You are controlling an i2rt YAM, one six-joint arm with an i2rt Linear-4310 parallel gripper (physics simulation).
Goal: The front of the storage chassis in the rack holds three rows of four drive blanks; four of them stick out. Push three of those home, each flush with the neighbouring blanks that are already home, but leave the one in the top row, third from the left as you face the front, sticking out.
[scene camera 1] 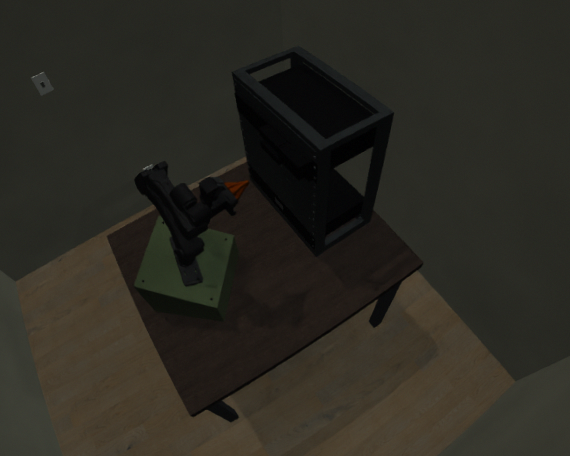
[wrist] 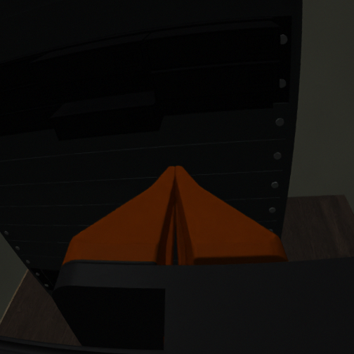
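Seen in the pictures: gripper, between the fingertips: [scene camera 1: 248,182]; arm's base, origin of its link: [scene camera 1: 185,259].
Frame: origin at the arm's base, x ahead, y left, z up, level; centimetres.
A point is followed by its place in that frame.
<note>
The storage chassis [scene camera 1: 282,137] {x 42.8, y 5.1, z 35.2 cm} [wrist: 215,87] is a very dark band across the upper front of the rack [scene camera 1: 320,200] {x 47.9, y -11.0, z 18.5 cm} [wrist: 283,137]. A drive blank [wrist: 107,122] juts out at the chassis's lower edge, left of the middle in the wrist view. Other dark edges stand out above and to its right, but the rows, columns and depths of the blanks are too dark to tell apart. My gripper [scene camera 1: 248,182] {x 27.5, y -3.3, z 30.9 cm} [wrist: 174,177] has orange fingers, shut with the tips together and nothing between them. In the wrist view the tips lie below the chassis, over plain dark panels; in the scene view they are in front of the rack's left part.
Plain panels [wrist: 220,160] fill the rack front below the chassis, with screws [wrist: 277,156] along the right post. The arm stands on a green block [scene camera 1: 220,250] {x 13.0, y 0.1, z -3.5 cm} on the dark wooden table [scene camera 1: 280,300] {x 26.5, y -21.6, z -18.4 cm}. A lower unit [scene camera 1: 345,215] {x 63.5, y -4.8, z -7.4 cm} sits at the bottom of the rack.
</note>
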